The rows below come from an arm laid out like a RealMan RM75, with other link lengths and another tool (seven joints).
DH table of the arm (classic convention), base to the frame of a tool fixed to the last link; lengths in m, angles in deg. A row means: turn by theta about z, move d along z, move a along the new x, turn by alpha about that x. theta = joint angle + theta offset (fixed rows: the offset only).
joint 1: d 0.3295, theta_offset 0, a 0, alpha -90
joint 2: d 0, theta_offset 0, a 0, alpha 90
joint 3: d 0.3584, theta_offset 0, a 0, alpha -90
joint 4: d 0, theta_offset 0, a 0, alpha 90
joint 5: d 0.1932, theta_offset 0, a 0, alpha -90
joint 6: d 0, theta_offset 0, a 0, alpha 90
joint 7: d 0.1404, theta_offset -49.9, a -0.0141, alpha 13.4
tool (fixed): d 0.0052, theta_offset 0, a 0, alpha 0
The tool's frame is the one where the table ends.
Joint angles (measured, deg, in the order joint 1, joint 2, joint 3, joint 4, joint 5, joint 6, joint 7), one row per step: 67.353 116.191 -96.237 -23.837 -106.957 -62.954 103.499; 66.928 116.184 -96.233 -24.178 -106.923 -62.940 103.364; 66.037 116.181 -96.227 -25.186 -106.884 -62.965 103.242; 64.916 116.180 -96.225 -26.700 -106.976 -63.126 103.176; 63.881 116.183 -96.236 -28.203 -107.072 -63.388 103.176; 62.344 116.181 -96.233 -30.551 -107.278 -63.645 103.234; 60.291 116.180 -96.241 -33.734 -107.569 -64.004 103.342; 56.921 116.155 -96.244 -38.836 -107.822 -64.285 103.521; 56.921 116.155 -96.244 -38.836 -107.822 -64.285 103.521; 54.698 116.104 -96.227 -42.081 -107.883 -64.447 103.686; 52.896 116.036 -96.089 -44.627 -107.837 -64.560 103.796; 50.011 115.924 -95.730 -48.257 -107.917 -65.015 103.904; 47.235 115.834 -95.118 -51.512 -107.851 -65.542 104.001; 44.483 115.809 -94.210 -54.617 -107.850 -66.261 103.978
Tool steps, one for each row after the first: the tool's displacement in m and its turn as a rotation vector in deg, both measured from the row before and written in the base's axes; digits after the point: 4 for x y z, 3 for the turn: 0.0019 -0.0008 0.0001 0.020 0.181 -0.002; 0.0027 -0.0018 0.0002 0.034 0.480 0.104; 0.0026 -0.0025 0.0004 -0.033 0.564 0.309; 0.0020 -0.0026 0.0005 -0.117 0.530 0.313; 0.0025 -0.0036 0.0009 0.017 0.810 0.553; 0.0031 -0.0051 0.0015 0.059 1.062 0.763; 0.0048 -0.0081 0.0032 0.489 1.907 1.083; 0.0000 0.0000 0.0000 0.000 0.000 0.000; 0.0033 -0.0055 0.0028 0.420 1.276 0.514; 0.0027 -0.0042 0.0029 0.451 1.142 0.278; 0.0064 -0.0074 0.0049 0.557 1.484 0.111; 0.0064 -0.0071 0.0055 0.607 1.567 -0.252; 0.0065 -0.0073 0.0060 0.644 1.551 -0.328
